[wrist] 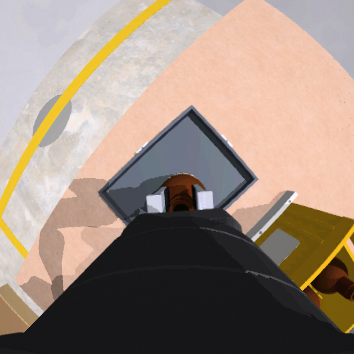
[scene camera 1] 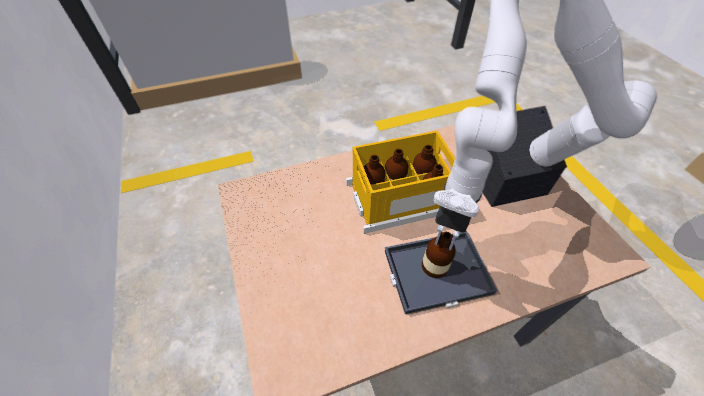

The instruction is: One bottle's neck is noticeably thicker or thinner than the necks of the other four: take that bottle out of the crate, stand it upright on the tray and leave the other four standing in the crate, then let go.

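Places are measured from the arm's base along level axes (x ahead, y up, z right), in centimetres.
Where they show: gripper, fingertip midpoint: (wrist: 180, 194) (scene camera 1: 443, 244); arm's base at its link origin: (scene camera 1: 544, 151).
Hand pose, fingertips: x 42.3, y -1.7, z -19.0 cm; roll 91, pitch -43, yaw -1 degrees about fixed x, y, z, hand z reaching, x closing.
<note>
Things, the pixels of their top centre, and the offset from my fingertips. "*": a spot on its surface instead. Level surfaces: height alone.
- brown bottle at its top centre: (wrist: 181, 209) (scene camera 1: 446, 235) dx -0.9, dy +1.8, dz +1.0 cm
- dark grey tray at a spot on its surface: (wrist: 150, 150) * dx +0.8, dy -13.8, dz -9.2 cm
- yellow crate at its top centre: (wrist: 313, 328) (scene camera 1: 406, 159) dx -1.4, dy +3.2, dz +27.4 cm
- wooden table at its surface level: dy -14.3 cm
A brown bottle (scene camera 1: 440, 257) (wrist: 186, 182) with a cream label is upright at the tray. My gripper (scene camera 1: 446, 241) (wrist: 180, 194) is shut on its neck, from above. The dark grey tray (scene camera 1: 425, 295) (wrist: 150, 150) lies on the table; whether the bottle's base touches it or is slightly above it I cannot tell. The yellow crate (scene camera 1: 400, 205) (wrist: 320, 227) stands behind the tray. In the scene view several brown bottles stand in it: one at the left (scene camera 1: 375, 171), one in the middle (scene camera 1: 397, 166), one at the back right (scene camera 1: 425, 161) and one at the front right (scene camera 1: 436, 172), partly hidden.
Pale rails (scene camera 1: 400, 221) (wrist: 275, 215) run along the crate's foot. A black box (scene camera 1: 525, 155) stands at the right rear of the wooden table (scene camera 1: 300, 300) (wrist: 280, 90), beside the arm. The crate's wall and bottle tops are close behind the gripper.
</note>
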